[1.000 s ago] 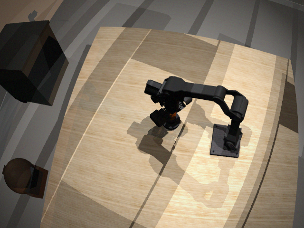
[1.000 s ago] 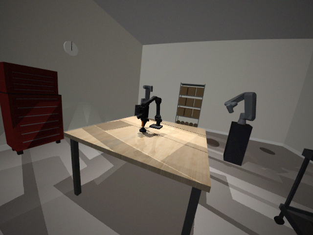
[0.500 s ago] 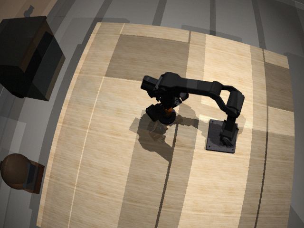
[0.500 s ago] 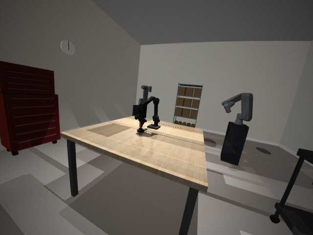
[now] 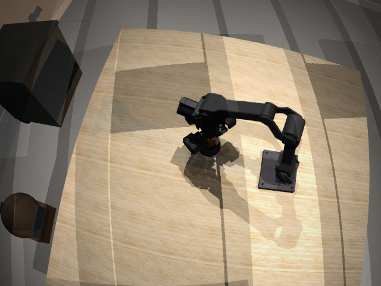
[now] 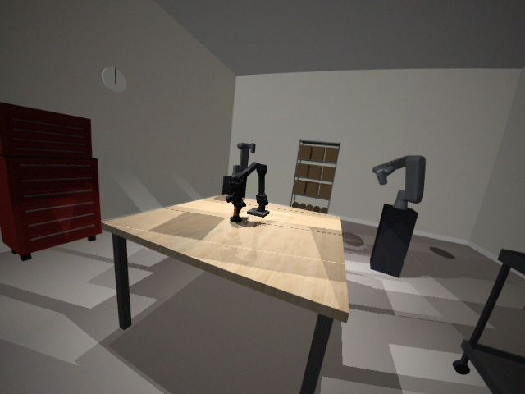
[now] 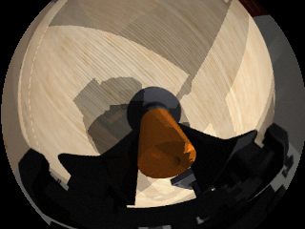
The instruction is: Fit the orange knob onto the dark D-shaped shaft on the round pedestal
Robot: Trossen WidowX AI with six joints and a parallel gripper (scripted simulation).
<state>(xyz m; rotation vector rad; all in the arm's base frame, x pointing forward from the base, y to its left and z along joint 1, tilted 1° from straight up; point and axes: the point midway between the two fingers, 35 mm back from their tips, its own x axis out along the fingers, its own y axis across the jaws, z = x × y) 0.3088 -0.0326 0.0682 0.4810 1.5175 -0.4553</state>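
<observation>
My gripper tip is now 2 cm below the orange knob. The rest, counted from my gripper tip: dark round pedestal: 2 cm below.
</observation>
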